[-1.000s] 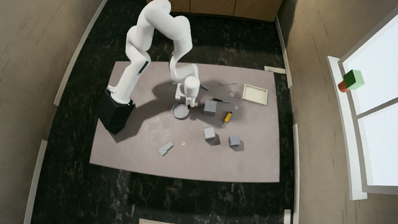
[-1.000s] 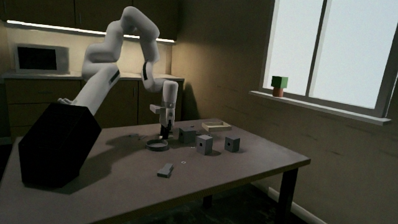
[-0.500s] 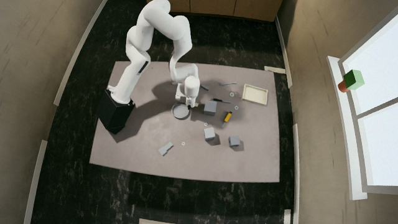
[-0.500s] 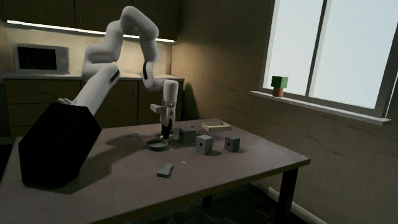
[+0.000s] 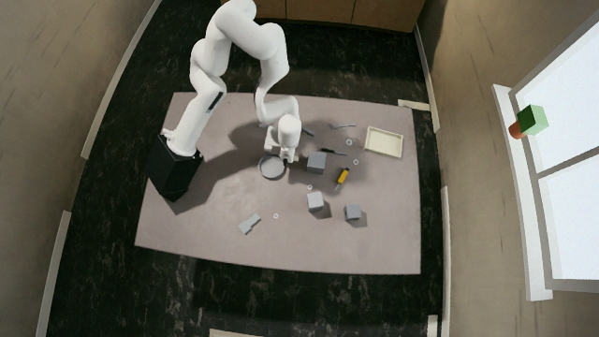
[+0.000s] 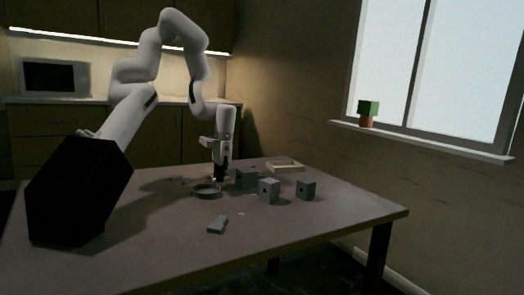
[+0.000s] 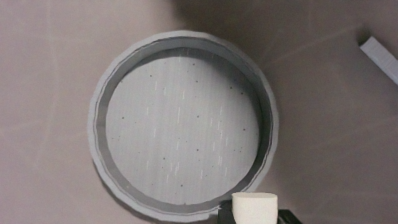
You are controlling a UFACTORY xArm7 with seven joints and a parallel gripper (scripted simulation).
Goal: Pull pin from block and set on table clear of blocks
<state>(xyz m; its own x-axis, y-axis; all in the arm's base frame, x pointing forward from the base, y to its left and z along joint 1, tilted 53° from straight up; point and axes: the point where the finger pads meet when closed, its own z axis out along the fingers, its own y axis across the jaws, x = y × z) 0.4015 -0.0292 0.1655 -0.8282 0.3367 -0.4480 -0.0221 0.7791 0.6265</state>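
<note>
My hand is 60 mm past the round grey dish, 40 mm to the left of it and 40 mm above it. From my hand the other things lie so: cream tray 420 mm ahead, 160 mm to the left, 50 mm below.
</note>
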